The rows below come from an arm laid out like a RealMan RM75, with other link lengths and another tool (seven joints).
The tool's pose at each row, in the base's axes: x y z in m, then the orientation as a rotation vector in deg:
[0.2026 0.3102 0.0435 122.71 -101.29 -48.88]
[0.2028 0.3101 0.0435 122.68 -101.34 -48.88]
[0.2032 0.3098 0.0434 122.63 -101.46 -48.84]
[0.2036 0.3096 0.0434 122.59 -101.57 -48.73]
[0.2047 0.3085 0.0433 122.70 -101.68 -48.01]
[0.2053 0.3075 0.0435 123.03 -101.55 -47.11]
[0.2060 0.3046 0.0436 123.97 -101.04 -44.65]
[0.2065 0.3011 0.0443 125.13 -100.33 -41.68]
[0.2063 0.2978 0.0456 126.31 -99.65 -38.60]
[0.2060 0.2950 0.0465 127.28 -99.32 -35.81]
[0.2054 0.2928 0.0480 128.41 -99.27 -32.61]
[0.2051 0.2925 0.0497 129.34 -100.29 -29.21]
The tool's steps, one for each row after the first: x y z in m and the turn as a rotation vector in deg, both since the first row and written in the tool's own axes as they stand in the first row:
[0.0001 -0.0001 -0.0001 0.01 -0.01 0.04]
[0.0005 -0.0004 -0.0003 0.07 -0.03 0.11]
[0.0007 -0.0007 -0.0006 0.13 0.01 0.19]
[0.0019 -0.0014 -0.0013 0.42 0.41 0.28]
[0.0028 -0.0015 -0.0020 0.73 0.99 0.17]
[0.0057 -0.0014 -0.0030 1.53 2.62 -0.20]
[0.0088 -0.0006 -0.0045 2.49 4.59 -0.70]
[0.0116 0.0011 -0.0060 3.56 6.59 -1.22]
[0.0140 0.0025 -0.0071 4.68 8.27 -1.54]
[0.0156 0.0043 -0.0083 6.21 10.01 -1.82]
[0.0154 0.0055 -0.0096 8.36 11.40 -1.61]

